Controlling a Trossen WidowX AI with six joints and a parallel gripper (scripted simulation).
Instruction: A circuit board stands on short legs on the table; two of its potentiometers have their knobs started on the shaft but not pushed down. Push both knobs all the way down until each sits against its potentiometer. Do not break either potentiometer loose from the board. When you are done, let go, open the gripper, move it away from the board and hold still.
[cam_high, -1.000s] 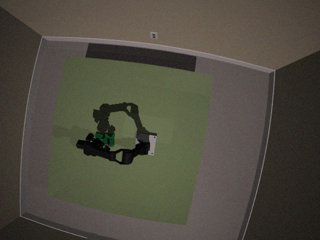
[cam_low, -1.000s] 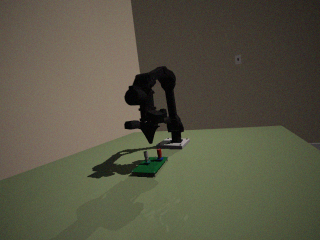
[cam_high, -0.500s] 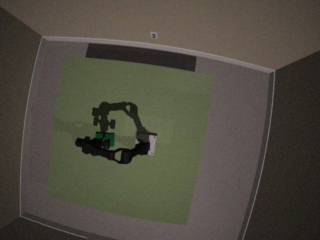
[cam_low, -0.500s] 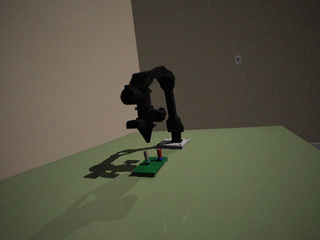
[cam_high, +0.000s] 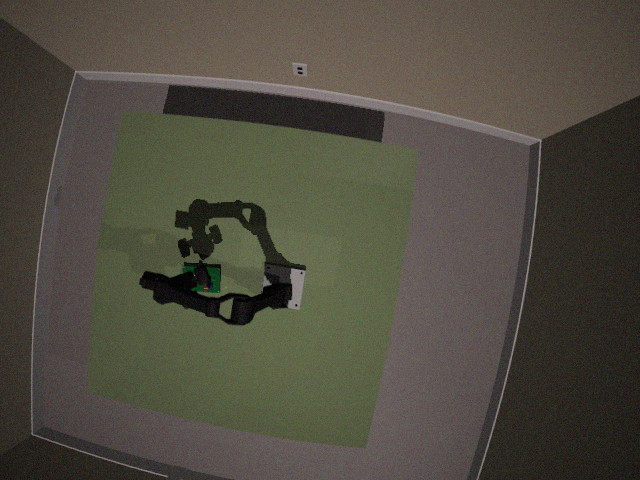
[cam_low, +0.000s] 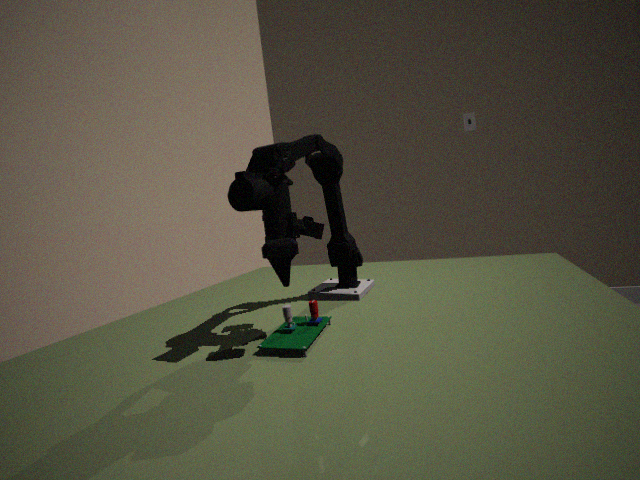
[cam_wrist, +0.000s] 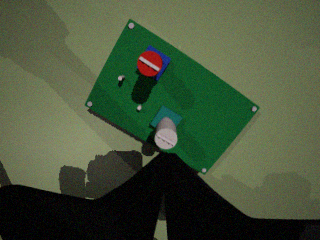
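Right now my gripper tip is 10 mm to the left of the grey knob and 50 mm above it. From my gripper tip the other things lie so: red knob 40 mm behind, 40 mm to the left, 60 mm below.
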